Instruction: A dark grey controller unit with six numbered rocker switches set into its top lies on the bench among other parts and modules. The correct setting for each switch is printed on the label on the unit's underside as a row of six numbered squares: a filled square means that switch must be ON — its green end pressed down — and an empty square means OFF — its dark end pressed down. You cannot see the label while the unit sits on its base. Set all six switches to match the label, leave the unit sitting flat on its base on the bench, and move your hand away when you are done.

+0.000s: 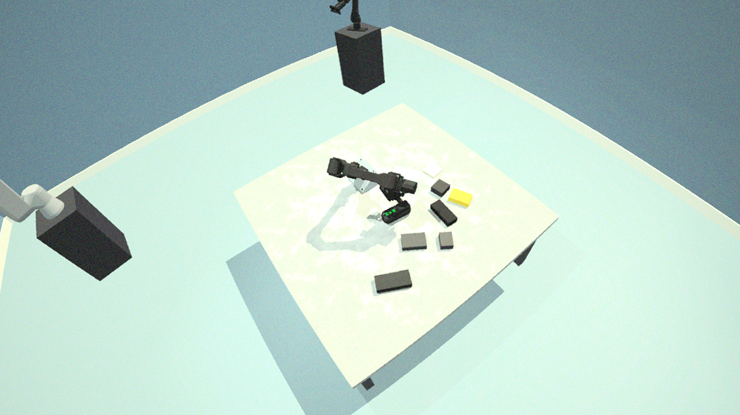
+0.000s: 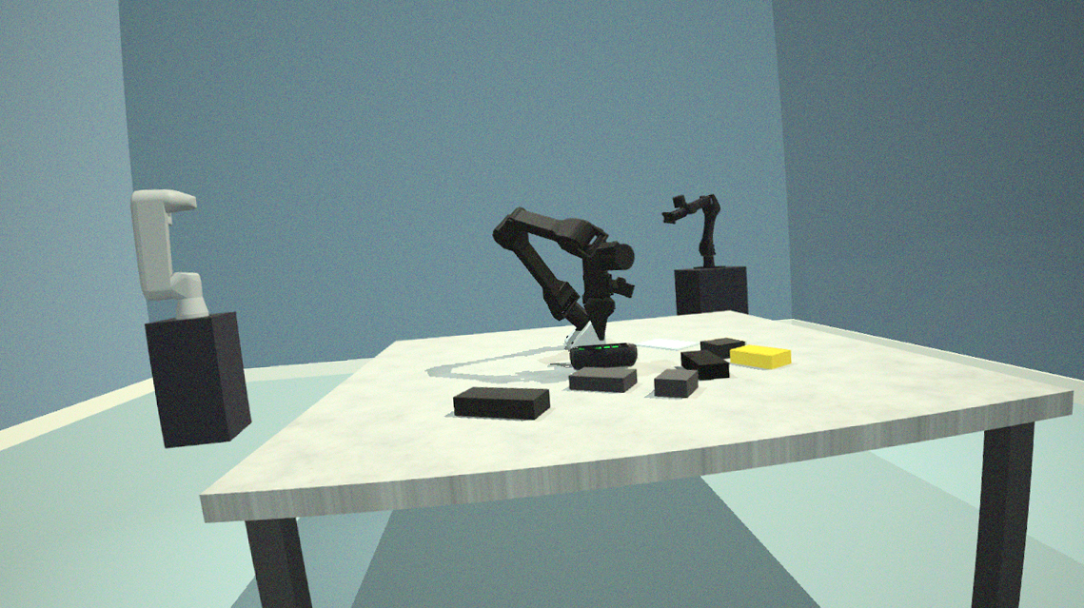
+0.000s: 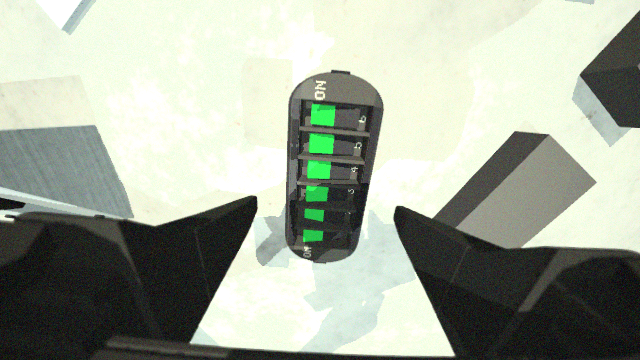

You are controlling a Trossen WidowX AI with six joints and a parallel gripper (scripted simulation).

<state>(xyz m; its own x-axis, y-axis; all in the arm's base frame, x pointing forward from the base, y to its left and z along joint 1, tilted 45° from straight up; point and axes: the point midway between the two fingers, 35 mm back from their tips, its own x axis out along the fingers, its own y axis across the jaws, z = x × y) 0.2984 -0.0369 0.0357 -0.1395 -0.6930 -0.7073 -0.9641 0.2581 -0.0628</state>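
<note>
The flat grey block lies 180 mm ahead of my gripper tip, 60 mm below it and 50 mm to the right of it. The rest, counted from my gripper tip: yellow block (310 mm to the left, 170 mm ahead, 60 mm below); then small grey cube (280 mm ahead, 50 mm to the left, 50 mm below); then long dark block (270 mm to the right, 250 mm ahead, 50 mm below).
</note>
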